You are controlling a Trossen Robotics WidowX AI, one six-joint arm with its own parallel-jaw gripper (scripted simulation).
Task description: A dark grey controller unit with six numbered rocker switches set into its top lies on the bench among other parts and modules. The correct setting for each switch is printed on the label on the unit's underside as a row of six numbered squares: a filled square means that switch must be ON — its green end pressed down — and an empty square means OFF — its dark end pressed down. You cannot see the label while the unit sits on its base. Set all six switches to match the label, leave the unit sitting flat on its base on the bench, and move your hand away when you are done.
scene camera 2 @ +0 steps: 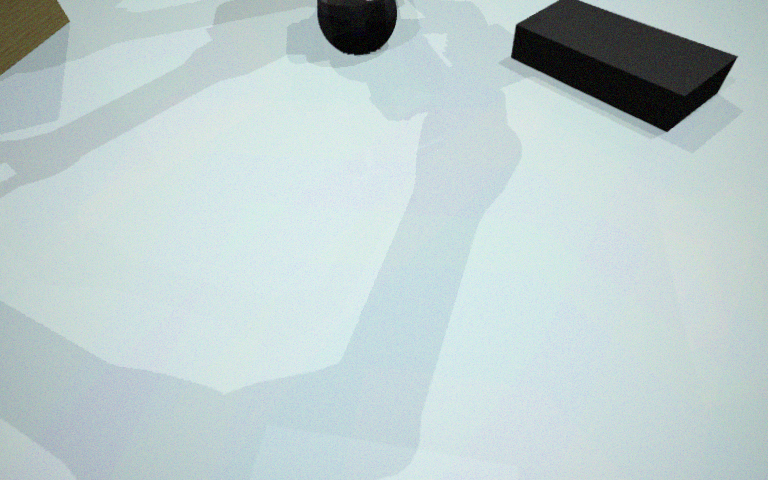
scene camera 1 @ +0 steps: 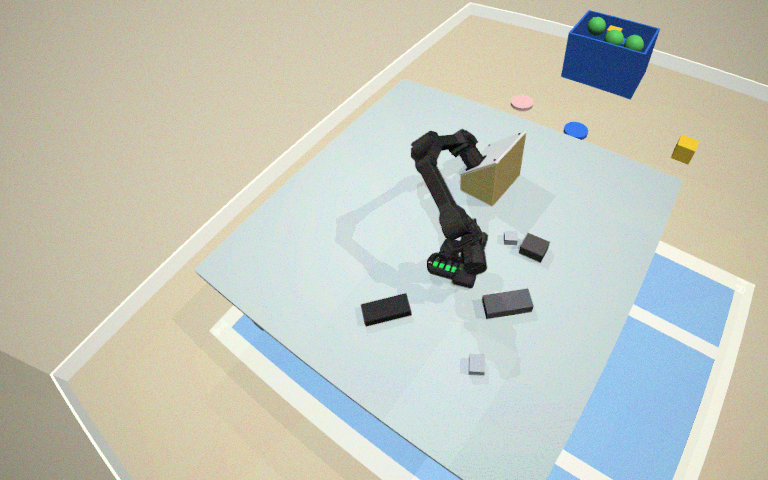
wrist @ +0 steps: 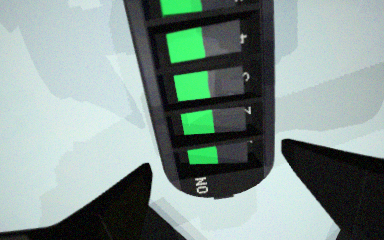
Labels:
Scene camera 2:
black block: 659,77
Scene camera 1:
black block: 395,307
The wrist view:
my gripper: 215,157

